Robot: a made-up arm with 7 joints. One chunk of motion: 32 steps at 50 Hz.
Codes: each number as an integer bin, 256 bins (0 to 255) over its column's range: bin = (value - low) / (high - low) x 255, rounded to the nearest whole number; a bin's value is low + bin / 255 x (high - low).
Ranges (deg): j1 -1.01..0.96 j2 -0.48..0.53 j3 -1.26..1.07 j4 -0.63..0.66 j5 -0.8..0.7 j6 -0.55..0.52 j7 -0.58..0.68
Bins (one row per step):
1: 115 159 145 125 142 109 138
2: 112 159 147 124 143 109 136
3: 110 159 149 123 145 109 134
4: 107 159 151 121 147 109 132
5: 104 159 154 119 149 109 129
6: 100 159 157 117 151 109 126
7: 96 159 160 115 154 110 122
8: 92 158 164 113 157 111 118
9: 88 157 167 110 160 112 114
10: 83 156 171 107 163 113 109
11: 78 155 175 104 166 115 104
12: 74 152 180 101 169 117 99
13: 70 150 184 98 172 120 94
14: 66 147 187 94 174 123 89
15: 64 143 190 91 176 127 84
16: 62 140 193 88 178 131 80
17: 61 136 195 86 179 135 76
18: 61 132 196 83 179 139 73
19: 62 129 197 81 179 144 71
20: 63 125 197 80 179 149 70
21: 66 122 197 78 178 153 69
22: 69 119 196 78 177 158 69
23: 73 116 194 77 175 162 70
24: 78 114 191 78 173 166 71
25: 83 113 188 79 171 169 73
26: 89 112 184 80 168 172 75
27: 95 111 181 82 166 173 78
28: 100 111 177 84 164 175 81
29: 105 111 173 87 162 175 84
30: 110 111 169 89 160 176 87
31: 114 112 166 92 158 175 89
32: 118 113 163 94 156 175 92
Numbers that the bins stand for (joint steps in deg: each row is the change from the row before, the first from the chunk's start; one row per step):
1: -0.122 0.150 0.065 0.002 0.035 -0.093 0.102
2: -0.145 0.150 0.083 -0.003 0.041 -0.093 0.092
3: -0.160 0.150 0.101 -0.008 0.053 -0.093 0.082
4: -0.183 0.150 0.120 -0.018 0.065 -0.093 0.072
5: -0.207 0.150 0.147 -0.028 0.076 -0.093 0.057
6: -0.237 0.150 0.175 -0.038 0.088 -0.093 0.043
7: -0.268 0.150 0.202 -0.048 0.106 -0.088 0.023
8: -0.299 0.146 0.239 -0.058 0.124 -0.084 0.003
9: -0.330 0.142 0.266 -0.074 0.141 -0.080 -0.017
10: -0.369 0.138 0.302 -0.089 0.159 -0.076 -0.041
11: -0.407 0.134 0.339 -0.104 0.176 -0.067 -0.066
12: -0.438 0.122 0.385 -0.119 0.194 -0.059 -0.091
13: -0.469 0.114 0.421 -0.134 0.212 -0.046 -0.116
14: -0.500 0.102 0.449 -0.154 0.224 -0.034 -0.140
15: -0.516 0.086 0.476 -0.170 0.235 -0.017 -0.165
16: -0.531 0.075 0.503 -0.185 0.247 0.000 -0.185
17: -0.539 0.059 0.522 -0.195 0.253 0.016 -0.204
18: -0.539 0.043 0.531 -0.210 0.253 0.033 -0.219
19: -0.531 0.031 0.540 -0.220 0.253 0.054 -0.229
20: -0.523 0.015 0.540 -0.225 0.253 0.075 -0.234
21: -0.500 0.003 0.540 -0.235 0.247 0.092 -0.239
22: -0.477 -0.009 0.531 -0.235 0.241 0.113 -0.239
23: -0.446 -0.021 0.513 -0.240 0.229 0.130 -0.234
24: -0.407 -0.028 0.485 -0.235 0.218 0.147 -0.229
25: -0.369 -0.032 0.458 -0.230 0.206 0.159 -0.219
26: -0.322 -0.036 0.421 -0.225 0.188 0.172 -0.209
27: -0.276 -0.040 0.394 -0.215 0.176 0.176 -0.195
28: -0.237 -0.040 0.357 -0.205 0.165 0.184 -0.180
29: -0.199 -0.040 0.321 -0.190 0.153 0.184 -0.165
30: -0.160 -0.040 0.284 -0.180 0.141 0.189 -0.150
31: -0.129 -0.036 0.257 -0.165 0.129 0.184 -0.140
32: -0.098 -0.032 0.229 -0.154 0.118 0.184 -0.125

